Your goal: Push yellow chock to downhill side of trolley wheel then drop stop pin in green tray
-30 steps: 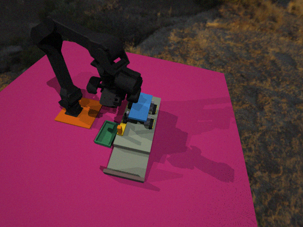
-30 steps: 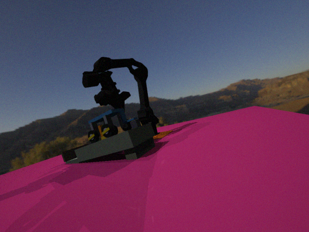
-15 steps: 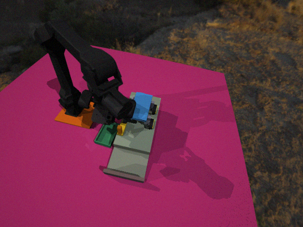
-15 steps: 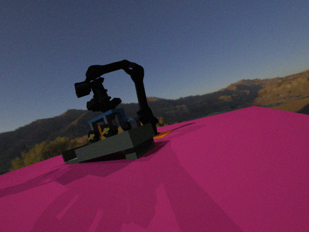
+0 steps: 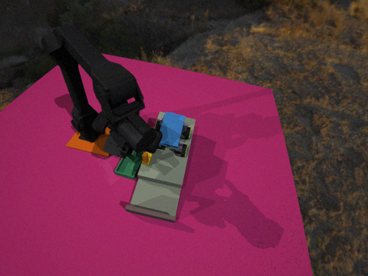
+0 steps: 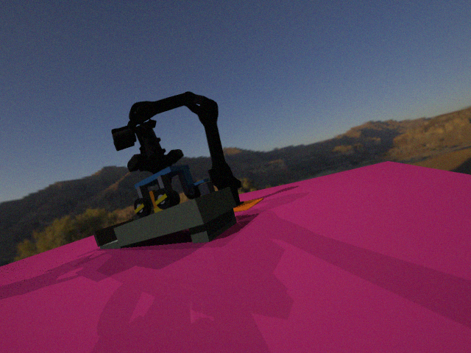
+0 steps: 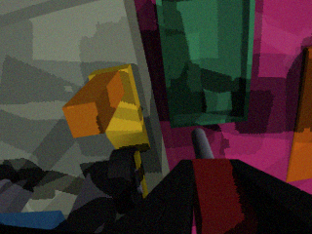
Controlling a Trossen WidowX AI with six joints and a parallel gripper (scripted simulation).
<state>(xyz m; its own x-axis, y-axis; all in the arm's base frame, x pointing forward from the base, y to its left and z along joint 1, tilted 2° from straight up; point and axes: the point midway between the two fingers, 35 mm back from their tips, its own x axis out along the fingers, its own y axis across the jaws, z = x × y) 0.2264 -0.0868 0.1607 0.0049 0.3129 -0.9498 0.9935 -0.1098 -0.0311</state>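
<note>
My gripper tip is right at the stop pin. The rest, counted from my gripper tip: blue trolley (10 cm ahead, 9 cm to the left, 2 cm below); green tray (14 cm below, 2 cm behind); chock (5 cm below, 5 cm ahead).
</note>
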